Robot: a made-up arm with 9 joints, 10 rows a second.
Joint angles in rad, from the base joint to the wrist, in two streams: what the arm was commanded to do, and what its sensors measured. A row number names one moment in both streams.
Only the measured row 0 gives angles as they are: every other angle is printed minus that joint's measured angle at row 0.
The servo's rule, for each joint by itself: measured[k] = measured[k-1] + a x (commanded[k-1-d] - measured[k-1]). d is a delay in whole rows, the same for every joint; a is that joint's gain. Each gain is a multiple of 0.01, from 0.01 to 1. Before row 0 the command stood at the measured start. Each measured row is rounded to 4 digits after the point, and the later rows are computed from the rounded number. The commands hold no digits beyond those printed.
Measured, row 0:
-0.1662, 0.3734, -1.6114, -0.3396, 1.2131, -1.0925, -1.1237, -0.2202, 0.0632
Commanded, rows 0 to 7:
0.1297, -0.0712, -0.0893, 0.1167, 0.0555, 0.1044, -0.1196, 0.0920, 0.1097
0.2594, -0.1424, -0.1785, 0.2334, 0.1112, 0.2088, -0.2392, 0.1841, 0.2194
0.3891, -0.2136, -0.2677, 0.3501, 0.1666, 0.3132, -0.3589, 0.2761, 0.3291
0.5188, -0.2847, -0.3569, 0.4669, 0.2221, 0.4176, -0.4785, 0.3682, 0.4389
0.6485, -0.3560, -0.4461, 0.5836, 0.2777, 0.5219, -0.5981, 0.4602, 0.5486
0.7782, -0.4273, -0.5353, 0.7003, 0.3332, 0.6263, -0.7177, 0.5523, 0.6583
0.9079, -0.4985, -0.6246, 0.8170, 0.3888, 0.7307, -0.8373, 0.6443, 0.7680
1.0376, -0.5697, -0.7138, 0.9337, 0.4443, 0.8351, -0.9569, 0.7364, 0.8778
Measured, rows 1 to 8:
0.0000, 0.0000, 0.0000, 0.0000, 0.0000, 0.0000, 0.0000, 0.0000, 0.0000
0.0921, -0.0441, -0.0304, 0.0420, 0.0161, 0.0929, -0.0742, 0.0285, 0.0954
0.2109, -0.1050, -0.0808, 0.1109, 0.0437, 0.1961, -0.1765, 0.0767, 0.2033
0.3374, -0.1723, -0.1443, 0.1970, 0.0793, 0.3003, -0.2896, 0.1385, 0.3127
0.4662, -0.2420, -0.2166, 0.2942, 0.1207, 0.4047, -0.4067, 0.2097, 0.4225
0.5956, -0.3127, -0.2946, 0.3984, 0.1662, 0.5090, -0.5254, 0.2874, 0.5322
0.7252, -0.3838, -0.3764, 0.5071, 0.2146, 0.6134, -0.6446, 0.3695, 0.6419
0.8549, -0.4549, -0.4608, 0.6187, 0.2651, 0.7178, -0.7641, 0.4547, 0.7516
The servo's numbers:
d 1
a 0.71 0.62 0.34 0.36 0.29 0.89 0.62 0.31 0.87

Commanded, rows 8 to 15:
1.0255, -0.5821, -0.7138, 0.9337, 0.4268, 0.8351, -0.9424, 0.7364, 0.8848
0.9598, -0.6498, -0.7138, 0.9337, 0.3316, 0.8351, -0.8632, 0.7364, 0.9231
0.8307, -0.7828, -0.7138, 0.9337, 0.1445, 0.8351, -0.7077, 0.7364, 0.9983
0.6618, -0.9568, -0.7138, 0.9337, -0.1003, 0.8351, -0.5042, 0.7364, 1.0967
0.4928, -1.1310, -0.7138, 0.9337, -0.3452, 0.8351, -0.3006, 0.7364, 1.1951
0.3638, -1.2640, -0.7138, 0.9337, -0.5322, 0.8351, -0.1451, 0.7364, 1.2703
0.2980, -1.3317, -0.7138, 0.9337, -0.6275, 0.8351, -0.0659, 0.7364, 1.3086
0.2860, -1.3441, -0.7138, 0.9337, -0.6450, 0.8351, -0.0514, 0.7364, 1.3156
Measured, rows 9 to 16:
0.9846, -0.5261, -0.5468, 0.7321, 0.3171, 0.8222, -0.8836, 0.5420, 0.8614
1.0136, -0.5608, -0.6036, 0.8047, 0.3489, 0.8337, -0.9201, 0.6023, 0.8818
0.9754, -0.6160, -0.6411, 0.8511, 0.3439, 0.8349, -0.8848, 0.6439, 0.9177
0.8727, -0.7194, -0.6658, 0.8808, 0.2861, 0.8351, -0.7750, 0.6726, 0.9878
0.7230, -0.8666, -0.6821, 0.8998, 0.1740, 0.8351, -0.6071, 0.6924, 1.0825
0.5596, -1.0305, -0.6929, 0.9120, 0.0234, 0.8351, -0.4171, 0.7060, 1.1805
0.4206, -1.1753, -0.7000, 0.9198, -0.1377, 0.8351, -0.2485, 0.7154, 1.2586
0.3336, -1.2723, -0.7047, 0.9248, -0.2797, 0.8351, -0.1353, 0.7219, 1.3021

